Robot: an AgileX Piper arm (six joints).
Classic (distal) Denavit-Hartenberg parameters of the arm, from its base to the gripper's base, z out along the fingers. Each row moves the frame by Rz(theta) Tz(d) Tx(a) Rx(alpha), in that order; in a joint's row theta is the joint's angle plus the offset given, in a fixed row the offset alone. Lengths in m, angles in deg.
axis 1: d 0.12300  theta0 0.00  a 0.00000  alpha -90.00
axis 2: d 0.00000  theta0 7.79  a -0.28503  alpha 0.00
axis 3: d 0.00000  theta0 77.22  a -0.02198  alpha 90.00
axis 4: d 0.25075  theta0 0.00  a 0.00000  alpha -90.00
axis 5: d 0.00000  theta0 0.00  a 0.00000  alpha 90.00
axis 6: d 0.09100  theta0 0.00  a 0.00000  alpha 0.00
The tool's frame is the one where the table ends.
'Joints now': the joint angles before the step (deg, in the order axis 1, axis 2, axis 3, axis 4, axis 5, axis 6). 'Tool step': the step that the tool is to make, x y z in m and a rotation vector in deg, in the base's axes. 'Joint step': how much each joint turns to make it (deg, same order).
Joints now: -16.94 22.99 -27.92 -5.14 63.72 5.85
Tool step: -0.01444 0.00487 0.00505 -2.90 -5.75 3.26
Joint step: 3.43 -6.37 0.00 -1.22 0.05 -0.16
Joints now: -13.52 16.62 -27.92 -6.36 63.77 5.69
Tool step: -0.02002 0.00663 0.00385 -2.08 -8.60 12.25
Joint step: 12.57 -8.98 0.00 -0.97 0.19 -0.11
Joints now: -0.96 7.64 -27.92 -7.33 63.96 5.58
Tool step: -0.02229 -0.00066 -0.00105 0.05 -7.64 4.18
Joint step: 4.36 -8.68 0.00 -0.16 1.05 -0.05
